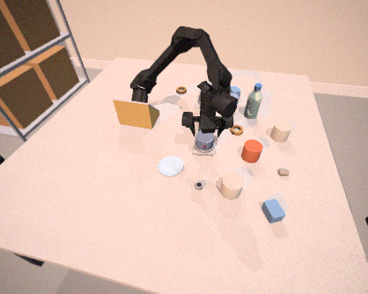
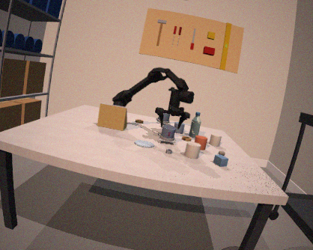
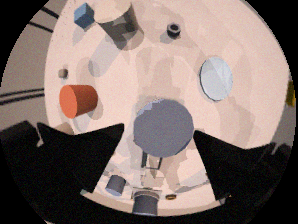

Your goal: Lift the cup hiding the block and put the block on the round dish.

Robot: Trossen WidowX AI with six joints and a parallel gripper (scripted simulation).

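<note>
Now: gripper tip 40 mm above the teal block. From my gripper tip the other things lie so: round pale dish (120 mm behind, 110 mm to the right, 80 mm below); orange-red cylinder (200 mm ahead, 50 mm below, 10 mm to the left); nut (190 mm to the right, 80 mm below, 10 mm ahead).
</note>
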